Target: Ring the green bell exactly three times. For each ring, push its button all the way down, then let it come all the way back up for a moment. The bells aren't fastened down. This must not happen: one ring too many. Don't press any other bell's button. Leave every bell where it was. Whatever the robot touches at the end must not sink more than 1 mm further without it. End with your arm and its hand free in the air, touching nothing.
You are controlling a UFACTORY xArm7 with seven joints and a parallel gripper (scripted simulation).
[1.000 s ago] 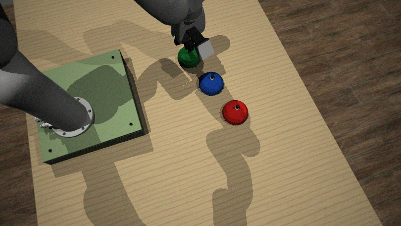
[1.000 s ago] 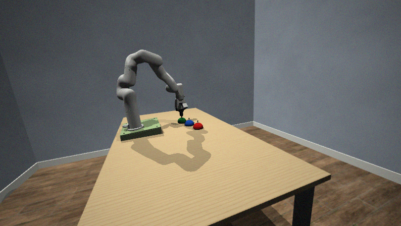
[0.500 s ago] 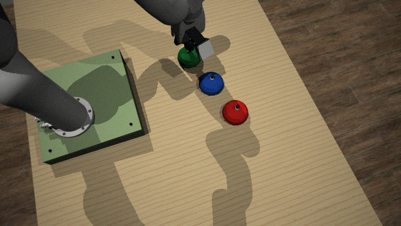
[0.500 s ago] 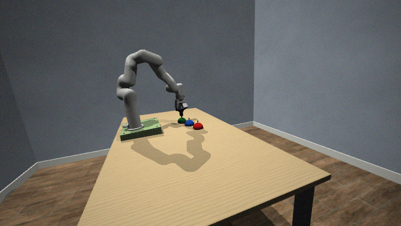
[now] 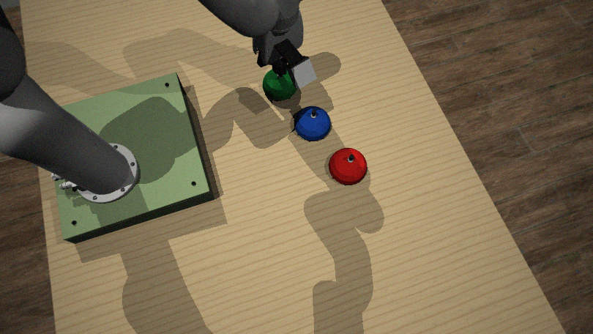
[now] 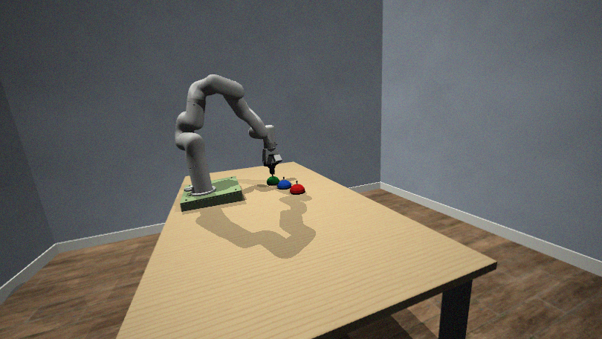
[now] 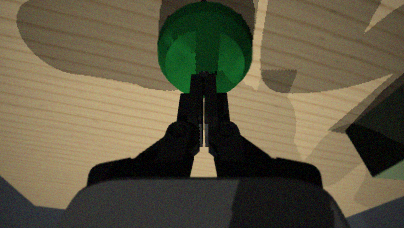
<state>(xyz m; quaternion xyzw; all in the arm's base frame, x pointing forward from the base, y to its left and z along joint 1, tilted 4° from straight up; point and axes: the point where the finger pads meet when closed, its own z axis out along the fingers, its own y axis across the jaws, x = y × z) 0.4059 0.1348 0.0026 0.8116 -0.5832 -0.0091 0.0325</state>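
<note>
Right now the green bell is 4 cm below my hand. From my hand the other things lie so: red bell 25 cm to the right, 8 cm ahead, 4 cm below; blue bell 12 cm to the right, 4 cm below, 4 cm ahead.
</note>
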